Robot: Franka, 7 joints.
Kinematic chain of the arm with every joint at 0, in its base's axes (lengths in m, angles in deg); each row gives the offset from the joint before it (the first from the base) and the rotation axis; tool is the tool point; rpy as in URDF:
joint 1: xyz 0 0 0.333 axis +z
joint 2: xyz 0 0 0 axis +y
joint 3: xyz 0 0 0.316 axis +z
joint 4: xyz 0.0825 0 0 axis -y
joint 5: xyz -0.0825 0 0.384 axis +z
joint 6: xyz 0 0 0 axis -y
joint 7: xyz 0.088 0 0 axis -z
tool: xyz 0 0 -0.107 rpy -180 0 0
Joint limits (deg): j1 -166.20..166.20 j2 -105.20..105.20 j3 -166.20..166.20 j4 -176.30..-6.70 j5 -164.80..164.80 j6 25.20..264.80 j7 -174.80..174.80
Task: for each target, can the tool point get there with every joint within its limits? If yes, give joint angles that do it. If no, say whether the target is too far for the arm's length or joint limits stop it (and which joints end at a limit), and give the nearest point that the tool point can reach.
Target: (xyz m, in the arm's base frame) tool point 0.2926 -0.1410 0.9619
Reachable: yes | joints 17.60 -11.48 -12.98 -65.73 82.17 227.49 125.15
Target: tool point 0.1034 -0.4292 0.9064
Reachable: yes | joints -62.93 34.78 -126.33 -26.25 -37.29 243.85 144.57
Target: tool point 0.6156 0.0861 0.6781
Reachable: yes | joints -106.15 -6.06 113.68 -93.80 -101.42 127.80 -145.96
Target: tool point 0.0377 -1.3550 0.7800
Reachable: no: too far | nearest point 0.0227 -0.8144 0.6017 | short by 0.569 m
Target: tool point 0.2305 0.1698 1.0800
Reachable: yes | joints 84.31 26.12 -122.83 -19.86 -8.99 91.37 103.29
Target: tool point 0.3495 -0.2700 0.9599
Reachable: yes | joints 19.26 9.76 -56.56 -42.31 127.56 199.99 121.74
